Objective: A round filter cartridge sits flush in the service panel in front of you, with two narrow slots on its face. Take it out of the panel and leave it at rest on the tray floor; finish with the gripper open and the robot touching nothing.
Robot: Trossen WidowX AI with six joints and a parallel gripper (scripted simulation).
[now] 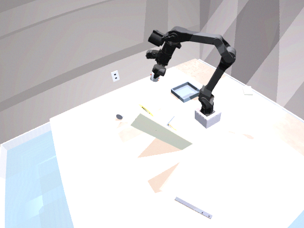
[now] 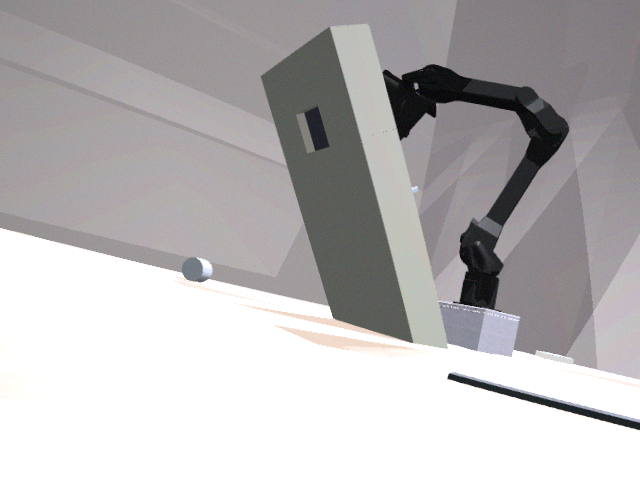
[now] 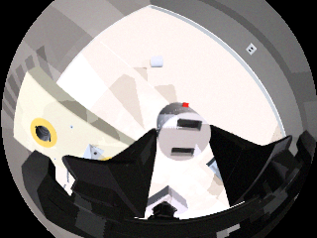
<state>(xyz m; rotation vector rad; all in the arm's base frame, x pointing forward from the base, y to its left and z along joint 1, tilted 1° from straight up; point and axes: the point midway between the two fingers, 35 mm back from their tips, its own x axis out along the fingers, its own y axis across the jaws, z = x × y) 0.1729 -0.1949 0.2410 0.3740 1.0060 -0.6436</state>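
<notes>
The blue tray lies 26 cm behind my gripper tip, 8 cm to the right of it and 27 cm below it. From my gripper tip the other things lie so: round filter cartridge right at my gripper tip; service panel 14 cm ahead, 20 cm to the left, 9 cm below; grey hatch flap 8 cm ahead, 20 cm to the left, 11 cm below.
</notes>
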